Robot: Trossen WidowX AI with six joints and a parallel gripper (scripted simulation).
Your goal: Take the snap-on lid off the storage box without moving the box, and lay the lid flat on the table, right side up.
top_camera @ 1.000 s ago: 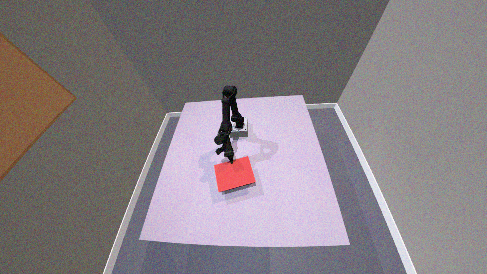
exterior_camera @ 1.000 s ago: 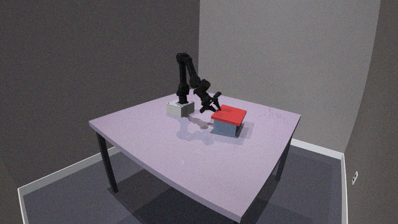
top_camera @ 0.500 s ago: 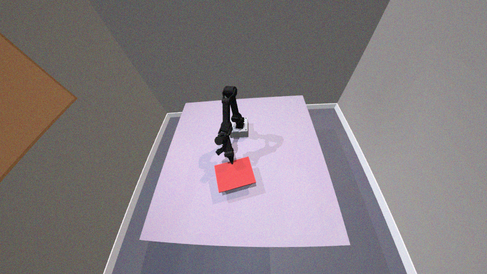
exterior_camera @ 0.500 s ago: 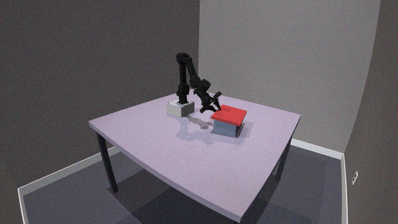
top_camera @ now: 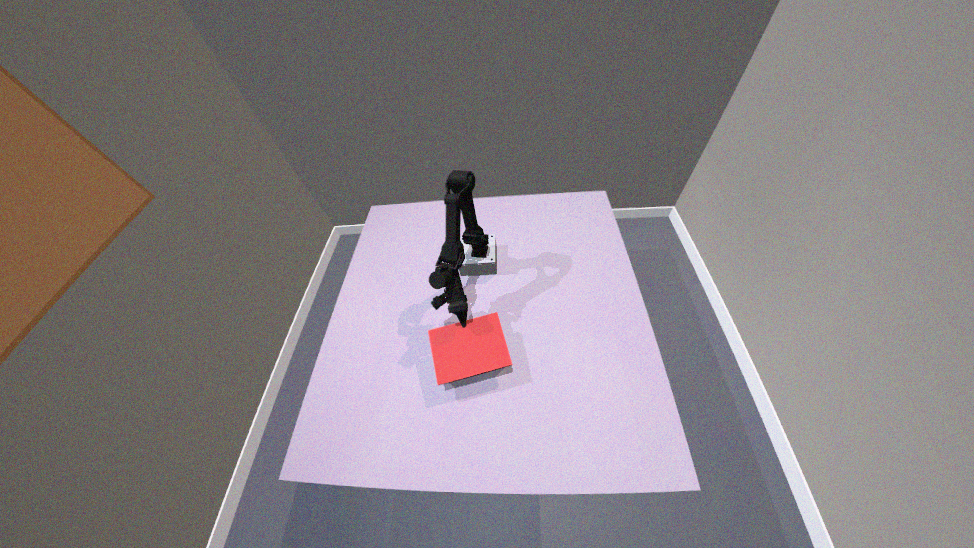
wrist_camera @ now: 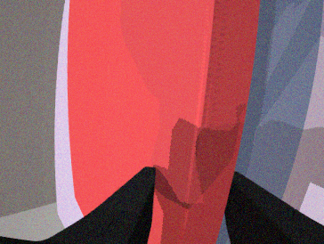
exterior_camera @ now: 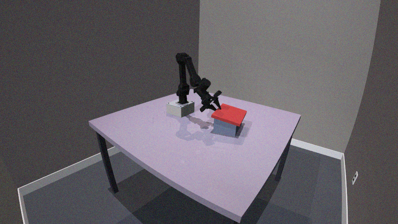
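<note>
The red lid lies 70 mm ahead of my gripper tip, 30 mm to the left of it and 10 mm below it. From my gripper tip the other things lie so: storage box 70 mm ahead, 60 mm below, 30 mm to the left.
</note>
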